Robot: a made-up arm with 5 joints.
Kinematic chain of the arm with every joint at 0, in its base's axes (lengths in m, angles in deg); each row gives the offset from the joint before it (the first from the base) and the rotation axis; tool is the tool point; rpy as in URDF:
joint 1: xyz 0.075 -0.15 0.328 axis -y
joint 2: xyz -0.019 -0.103 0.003 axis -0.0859 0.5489 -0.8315
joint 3: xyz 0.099 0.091 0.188 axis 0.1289 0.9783 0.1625
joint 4: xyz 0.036 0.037 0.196 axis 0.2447 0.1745 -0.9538
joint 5: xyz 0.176 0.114 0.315 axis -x
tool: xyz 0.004 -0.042 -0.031 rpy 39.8 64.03 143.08
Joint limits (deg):
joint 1: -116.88..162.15
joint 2: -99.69..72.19
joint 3: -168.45..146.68
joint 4: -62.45..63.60
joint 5: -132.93..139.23
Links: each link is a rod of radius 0.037 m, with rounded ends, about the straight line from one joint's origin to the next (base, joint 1, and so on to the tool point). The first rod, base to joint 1, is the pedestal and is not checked.
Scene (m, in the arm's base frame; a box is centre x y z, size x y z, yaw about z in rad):
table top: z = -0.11
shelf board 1: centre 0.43 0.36 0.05 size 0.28 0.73 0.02 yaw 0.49
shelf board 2: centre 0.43 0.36 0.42 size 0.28 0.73 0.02 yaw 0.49
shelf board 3: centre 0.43 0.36 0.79 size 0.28 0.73 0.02 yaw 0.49
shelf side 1: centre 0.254 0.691 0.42 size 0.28 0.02 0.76 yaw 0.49
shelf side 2: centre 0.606 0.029 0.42 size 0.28 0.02 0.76 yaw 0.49
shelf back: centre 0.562 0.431 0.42 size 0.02 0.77 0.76 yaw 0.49
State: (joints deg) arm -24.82 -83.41 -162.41 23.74 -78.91
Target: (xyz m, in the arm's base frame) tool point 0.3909 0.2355 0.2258
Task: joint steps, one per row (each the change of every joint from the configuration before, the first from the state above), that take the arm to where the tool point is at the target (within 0.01 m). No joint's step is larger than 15 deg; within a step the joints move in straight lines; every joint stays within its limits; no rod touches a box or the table.
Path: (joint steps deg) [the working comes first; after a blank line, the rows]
Joints at the target: -90.56 46.53 -108.18 5.53 -77.80
Straight joint move there: touches shelf board 2.

1: -6.36 14.10 2.70 1.90 1.38
2: -6.37 14.09 2.70 1.90 1.37
3: -6.36 14.10 2.70 1.90 1.38
4: -6.37 14.09 2.70 1.90 1.37
5: -6.36 14.10 2.70 1.89 1.38
6: -6.37 14.10 2.70 1.90 1.38
7: -6.36 14.09 2.70 1.90 1.37
8: -6.37 14.10 2.70 1.90 1.38
9: -6.36 14.09 2.70 1.90 1.37
10: -6.37 14.10 2.70 1.90 1.38
11: -6.36 14.10 2.70 1.90 1.38
12: 1.42 -8.38 8.17 -13.04 -4.68
13: 1.43 -8.37 8.18 -13.03 -4.67
14: 1.42 -8.37 8.18 -13.03 -4.68

